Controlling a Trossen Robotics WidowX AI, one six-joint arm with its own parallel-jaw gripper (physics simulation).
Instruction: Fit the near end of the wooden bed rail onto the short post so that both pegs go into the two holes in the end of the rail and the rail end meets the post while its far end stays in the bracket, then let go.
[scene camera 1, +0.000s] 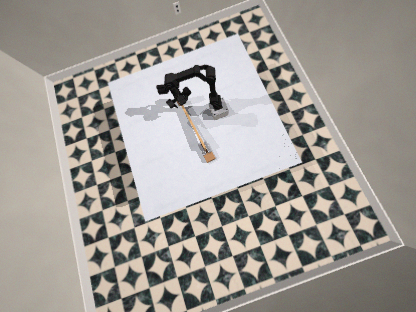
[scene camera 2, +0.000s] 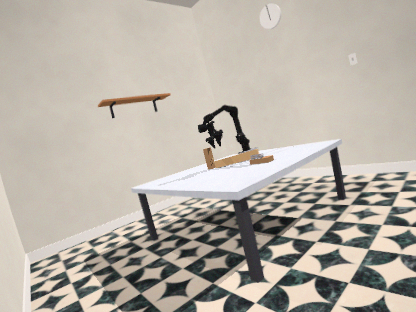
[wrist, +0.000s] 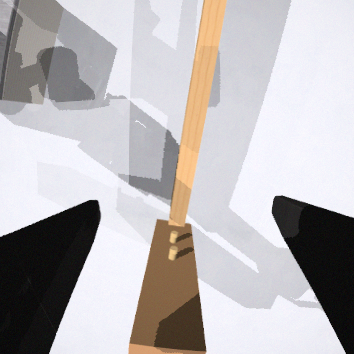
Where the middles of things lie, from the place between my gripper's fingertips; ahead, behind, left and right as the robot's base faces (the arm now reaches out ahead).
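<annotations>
Upright piece (wrist: 168, 307): my gripper 8 cm above it, 2 cm short of it, 12 cm to the left of it. Wooden bed rail (wrist: 209, 30): 12 cm below my hand, 2 cm behind, 15 cm to the left.
</annotations>
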